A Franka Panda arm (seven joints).
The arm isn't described. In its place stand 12 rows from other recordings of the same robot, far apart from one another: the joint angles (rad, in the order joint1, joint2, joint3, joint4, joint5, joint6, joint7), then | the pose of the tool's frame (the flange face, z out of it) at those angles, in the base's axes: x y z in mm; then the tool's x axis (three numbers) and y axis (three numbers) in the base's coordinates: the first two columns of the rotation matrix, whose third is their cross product.
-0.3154 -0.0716 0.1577 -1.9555 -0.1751 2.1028 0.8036 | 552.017, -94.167, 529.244, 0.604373, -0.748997, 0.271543, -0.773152, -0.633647, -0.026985
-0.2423 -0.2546 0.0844 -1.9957 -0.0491 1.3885 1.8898 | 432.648, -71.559, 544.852, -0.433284, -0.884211, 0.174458, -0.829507, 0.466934, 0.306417
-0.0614 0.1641 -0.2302 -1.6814 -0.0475 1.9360 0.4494 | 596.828, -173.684, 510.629, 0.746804, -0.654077, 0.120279, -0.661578, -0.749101, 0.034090
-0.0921 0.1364 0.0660 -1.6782 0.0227 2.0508 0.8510 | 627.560, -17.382, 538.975, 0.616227, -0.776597, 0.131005, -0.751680, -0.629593, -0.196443
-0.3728 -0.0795 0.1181 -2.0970 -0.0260 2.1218 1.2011 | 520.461, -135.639, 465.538, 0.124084, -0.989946, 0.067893, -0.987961, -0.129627, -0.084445
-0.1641 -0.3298 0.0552 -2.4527 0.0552 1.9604 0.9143 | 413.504, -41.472, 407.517, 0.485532, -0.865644, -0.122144, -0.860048, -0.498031, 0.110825
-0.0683 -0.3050 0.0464 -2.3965 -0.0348 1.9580 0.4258 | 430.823, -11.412, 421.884, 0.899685, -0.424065, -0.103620, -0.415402, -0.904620, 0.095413
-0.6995 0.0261 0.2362 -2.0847 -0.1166 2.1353 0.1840 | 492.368, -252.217, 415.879, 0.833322, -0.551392, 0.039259, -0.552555, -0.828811, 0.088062
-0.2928 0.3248 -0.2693 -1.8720 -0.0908 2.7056 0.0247 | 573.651, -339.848, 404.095, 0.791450, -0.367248, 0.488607, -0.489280, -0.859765, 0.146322
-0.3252 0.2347 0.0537 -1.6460 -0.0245 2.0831 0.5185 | 627.227, -178.981, 495.687, 0.691432, -0.699594, 0.180250, -0.696598, -0.711750, -0.090350
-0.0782 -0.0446 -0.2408 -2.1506 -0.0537 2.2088 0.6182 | 511.315, -171.722, 429.401, 0.611082, -0.784859, 0.102838, -0.786817, -0.616479, -0.029559
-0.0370 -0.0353 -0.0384 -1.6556 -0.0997 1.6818 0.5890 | 551.025, -51.637, 614.174, 0.789330, -0.604904, 0.105117, -0.611576, -0.789746, 0.047708
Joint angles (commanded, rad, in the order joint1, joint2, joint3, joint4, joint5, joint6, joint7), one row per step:
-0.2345, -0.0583, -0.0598, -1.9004, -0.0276, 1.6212, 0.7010
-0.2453, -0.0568, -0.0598, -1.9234, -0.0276, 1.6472, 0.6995
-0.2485, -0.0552, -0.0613, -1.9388, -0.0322, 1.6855, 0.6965
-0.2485, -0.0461, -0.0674, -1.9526, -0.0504, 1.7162, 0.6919
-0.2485, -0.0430, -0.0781, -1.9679, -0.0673, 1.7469, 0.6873
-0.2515, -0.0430, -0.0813, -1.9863, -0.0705, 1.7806, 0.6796
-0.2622, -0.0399, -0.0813, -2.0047, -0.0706, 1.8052, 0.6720
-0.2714, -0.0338, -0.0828, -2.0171, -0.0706, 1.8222, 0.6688
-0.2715, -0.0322, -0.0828, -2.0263, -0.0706, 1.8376, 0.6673
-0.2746, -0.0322, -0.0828, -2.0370, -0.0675, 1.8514, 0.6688
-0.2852, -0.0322, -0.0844, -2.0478, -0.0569, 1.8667, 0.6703
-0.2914, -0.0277, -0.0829, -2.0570, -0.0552, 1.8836, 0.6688
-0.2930, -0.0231, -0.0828, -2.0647, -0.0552, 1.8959, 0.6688
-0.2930, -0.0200, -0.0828, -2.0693, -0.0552, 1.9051, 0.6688
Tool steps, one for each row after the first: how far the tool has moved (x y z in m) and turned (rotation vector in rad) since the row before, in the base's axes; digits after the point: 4 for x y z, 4 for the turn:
-0.0017, -0.0052, -0.0096, 0.0000, -0.0015, -0.0087
0.0015, -0.0034, -0.0054, -0.0097, -0.0192, 0.0006
0.0013, -0.0054, -0.0090, -0.0178, -0.0023, 0.0054
-0.0008, -0.0071, -0.0065, -0.0173, -0.0069, 0.0012
-0.0004, -0.0033, -0.0061, -0.0055, -0.0137, 0.0046
-0.0019, -0.0050, -0.0083, 0.0006, -0.0029, -0.0016
-0.0016, -0.0052, -0.0077, 0.0011, 0.0014, -0.0065
0.0002, 0.0000, -0.0039, -0.0010, -0.0044, 0.0024
-0.0010, -0.0010, -0.0039, 0.0017, -0.0040, -0.0050
-0.0024, -0.0049, -0.0039, 0.0076, -0.0077, -0.0173
-0.0003, -0.0022, -0.0053, 0.0005, -0.0035, -0.0031
0.0000, -0.0007, -0.0050, -0.0001, 0.0000, -0.0009
0.0004, -0.0001, -0.0030, -0.0006, -0.0014, 0.0004

